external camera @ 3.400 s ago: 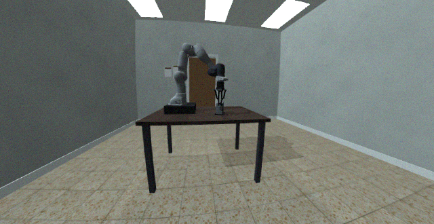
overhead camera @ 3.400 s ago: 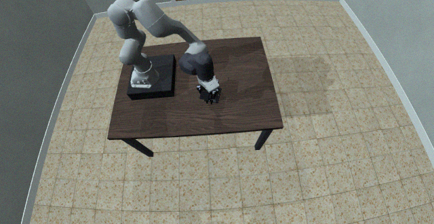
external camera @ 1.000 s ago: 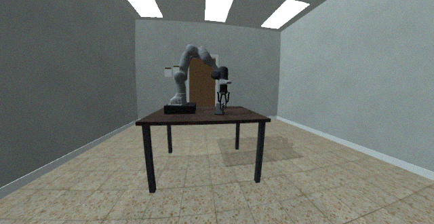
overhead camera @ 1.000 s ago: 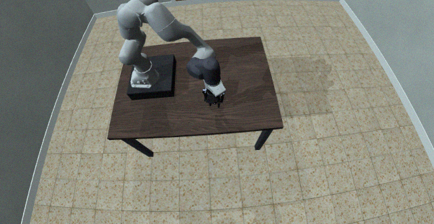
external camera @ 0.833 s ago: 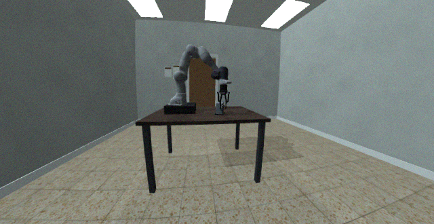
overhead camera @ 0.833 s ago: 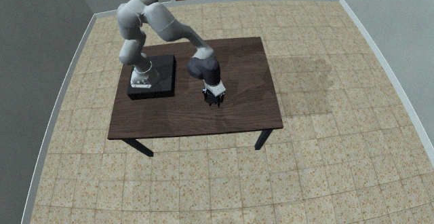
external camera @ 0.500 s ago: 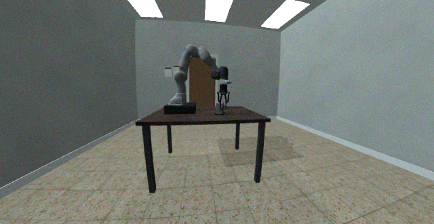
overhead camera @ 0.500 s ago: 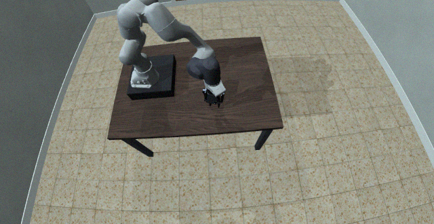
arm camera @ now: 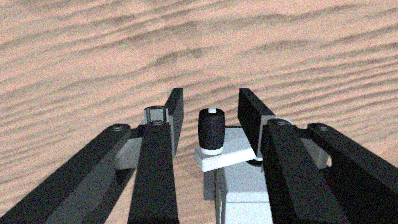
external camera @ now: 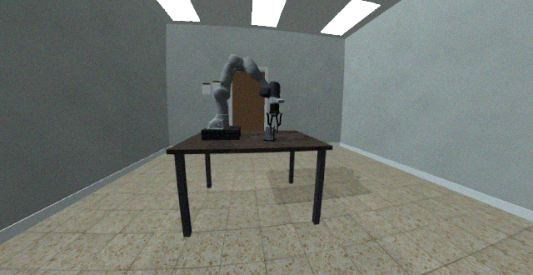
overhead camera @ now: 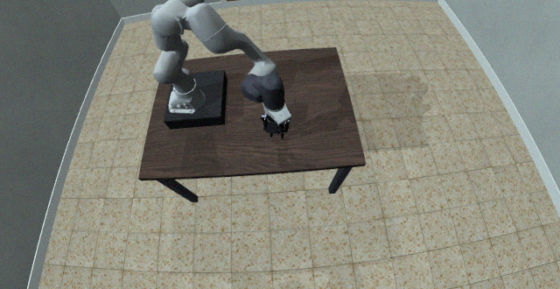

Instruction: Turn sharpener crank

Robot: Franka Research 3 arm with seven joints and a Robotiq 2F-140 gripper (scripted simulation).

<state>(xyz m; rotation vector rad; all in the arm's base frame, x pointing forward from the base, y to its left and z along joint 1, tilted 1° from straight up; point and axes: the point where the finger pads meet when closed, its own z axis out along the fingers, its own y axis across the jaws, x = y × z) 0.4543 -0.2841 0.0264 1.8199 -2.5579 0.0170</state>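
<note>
Right now the sharpener crank is 30 mm to the left of my hand and 20 mm below it.
</note>
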